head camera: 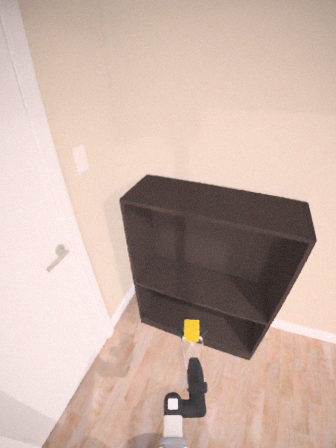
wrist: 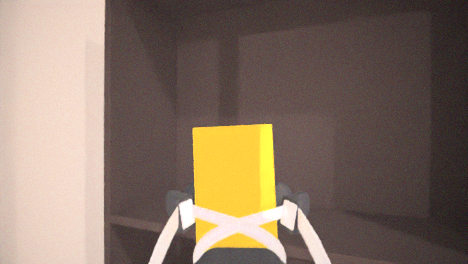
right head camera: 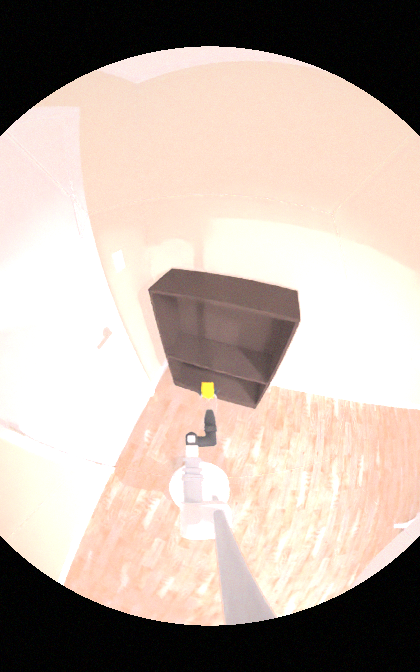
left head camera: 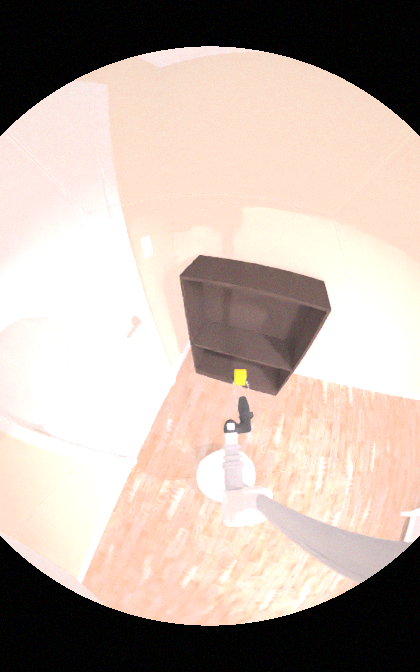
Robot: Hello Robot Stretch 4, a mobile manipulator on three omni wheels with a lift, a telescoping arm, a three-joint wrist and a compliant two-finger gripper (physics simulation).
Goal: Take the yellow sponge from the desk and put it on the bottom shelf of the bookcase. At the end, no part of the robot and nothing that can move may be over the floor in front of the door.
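Frame: origin at the robot's base, x left, y back, z up, level; millimetres.
Seen in the pictures: gripper, between the fingertips: (wrist: 238, 197).
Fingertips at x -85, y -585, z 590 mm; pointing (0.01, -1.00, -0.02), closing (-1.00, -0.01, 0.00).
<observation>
Pixels of each thing's middle, then the offset from my fingertips to it. "pt": a spot on its surface instead. Level surfaces: height alone.
- yellow sponge, middle of its body: (wrist: 237, 186) (head camera: 191, 330) dx +1, dy +24, dz +16 mm
- lever handle, a spot on its surface: (head camera: 58, 257) pt dx +542, dy -120, dz +317 mm
- wooden floor, height of its surface: dz -618 mm
The yellow sponge (head camera: 191, 330) (left head camera: 240, 377) (right head camera: 207, 390) (wrist: 232, 170) is between the two fingertips of my gripper (head camera: 192, 338) (left head camera: 240, 383) (right head camera: 208, 395) (wrist: 238, 197), which is shut on it and points at the bookcase. The dark bookcase (head camera: 225, 196) (left head camera: 260, 273) (right head camera: 230, 294) (wrist: 122, 150) has an upper and a bottom compartment. In the head view the sponge shows against the bottom opening; in the wrist view it shows against the back panel, above the middle shelf's edge (wrist: 135, 223). How far it is from the bookcase front is hard to tell. The desk does not show.
A white door (head camera: 30, 280) (left head camera: 75, 370) with a lever handle (head camera: 58, 257) (left head camera: 134, 326) (right head camera: 104, 337) stands left of the bookcase. My arm (left head camera: 233, 467) (right head camera: 193, 480) reaches over the wooden floor (head camera: 295, 400) (left head camera: 320, 450). Walls meet the floor behind and right of the bookcase.
</observation>
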